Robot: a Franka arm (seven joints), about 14 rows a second.
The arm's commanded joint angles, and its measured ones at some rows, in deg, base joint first. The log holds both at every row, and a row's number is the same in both.
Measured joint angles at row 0: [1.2, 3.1, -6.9, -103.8, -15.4, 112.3, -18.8]
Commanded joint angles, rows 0 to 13: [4.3, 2.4, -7.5, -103.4, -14.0, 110.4, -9.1]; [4.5, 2.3, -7.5, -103.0, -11.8, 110.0, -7.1]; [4.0, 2.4, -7.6, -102.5, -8.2, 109.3, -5.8]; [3.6, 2.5, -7.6, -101.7, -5.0, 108.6, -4.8]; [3.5, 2.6, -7.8, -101.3, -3.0, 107.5, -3.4]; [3.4, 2.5, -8.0, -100.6, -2.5, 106.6, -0.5]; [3.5, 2.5, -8.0, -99.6, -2.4, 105.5, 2.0]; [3.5, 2.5, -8.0, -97.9, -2.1, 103.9, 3.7]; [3.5, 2.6, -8.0, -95.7, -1.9, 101.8, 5.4]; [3.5, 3.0, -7.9, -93.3, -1.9, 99.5, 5.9]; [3.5, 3.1, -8.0, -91.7, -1.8, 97.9, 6.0]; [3.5, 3.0, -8.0, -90.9, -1.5, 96.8, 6.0]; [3.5, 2.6, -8.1, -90.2, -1.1, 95.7, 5.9]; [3.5, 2.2, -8.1, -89.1, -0.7, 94.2, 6.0]
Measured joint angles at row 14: [3.9, 2.6, -8.3, -91.3, -2.6, 97.5, 5.2]
